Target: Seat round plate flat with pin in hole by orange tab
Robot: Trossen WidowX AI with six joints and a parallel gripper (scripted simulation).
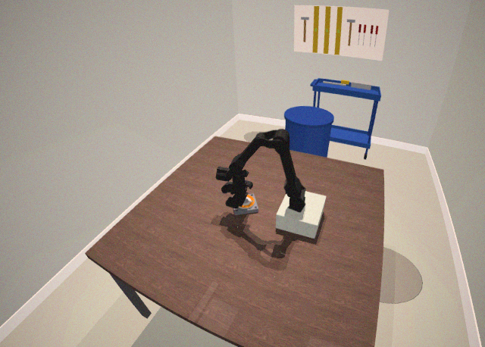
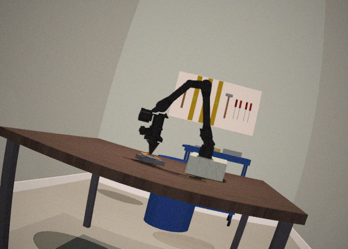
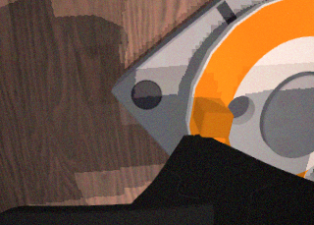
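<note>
My gripper tip is now 3 cm to the left of the round plate and 1 cm short of it. From my gripper tip the other things lie so: base (5 cm to the right, 2 cm below, 1 cm ahead).
</note>
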